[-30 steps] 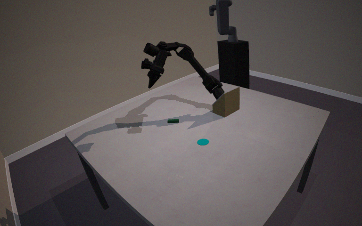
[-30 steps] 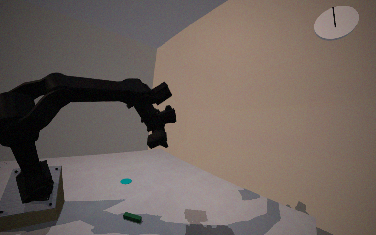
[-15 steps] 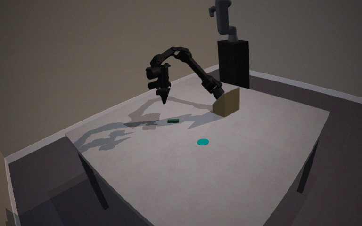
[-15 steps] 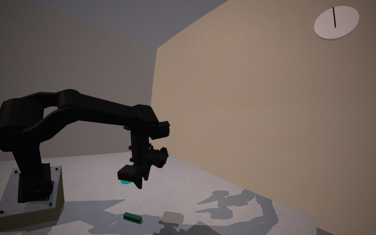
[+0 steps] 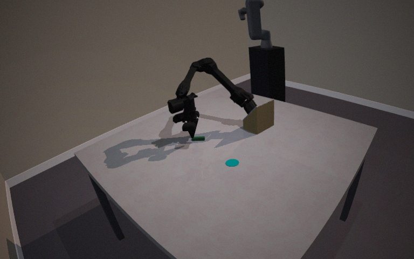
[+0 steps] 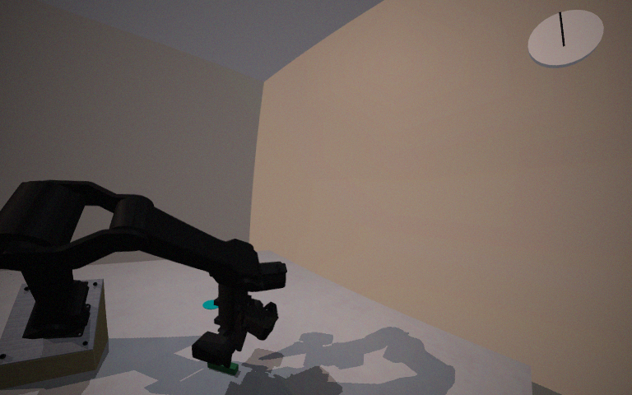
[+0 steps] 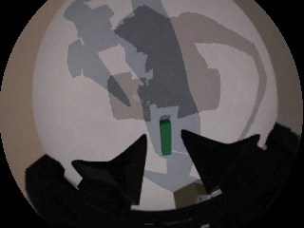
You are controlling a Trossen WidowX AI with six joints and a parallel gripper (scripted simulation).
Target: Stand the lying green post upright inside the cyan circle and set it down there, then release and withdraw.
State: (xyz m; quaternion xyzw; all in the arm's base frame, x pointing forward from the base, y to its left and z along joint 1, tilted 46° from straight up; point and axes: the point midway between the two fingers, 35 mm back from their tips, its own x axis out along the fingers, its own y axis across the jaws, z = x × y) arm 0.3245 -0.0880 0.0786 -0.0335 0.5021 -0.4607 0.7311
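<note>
My gripper tip is now 2 cm past the green post, 2 cm above it and 1 cm to the right of it. Also, from my gripper tip: cyan circle: 30 cm to the left, 3 cm below, 1 cm behind.
</note>
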